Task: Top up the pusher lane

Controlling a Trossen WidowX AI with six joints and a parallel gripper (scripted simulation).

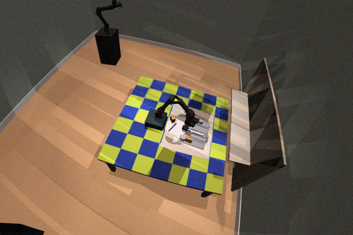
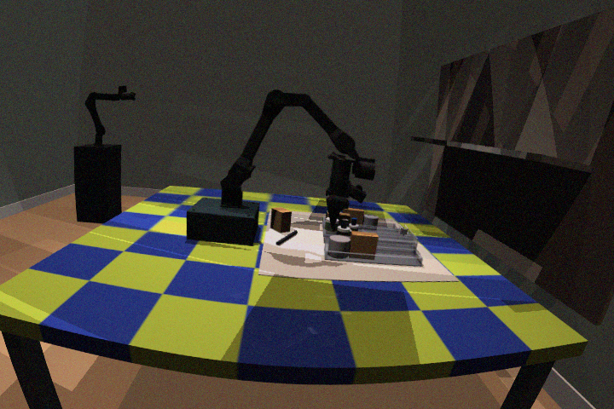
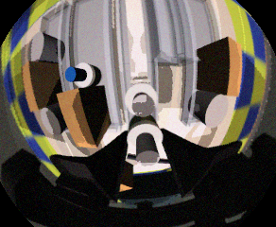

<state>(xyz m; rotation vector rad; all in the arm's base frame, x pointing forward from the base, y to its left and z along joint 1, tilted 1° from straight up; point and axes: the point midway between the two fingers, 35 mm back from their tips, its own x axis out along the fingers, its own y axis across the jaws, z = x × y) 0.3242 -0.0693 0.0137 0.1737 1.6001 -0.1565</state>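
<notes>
The black pen is 14 cm behind my gripper tip and 5 cm below it.
</notes>
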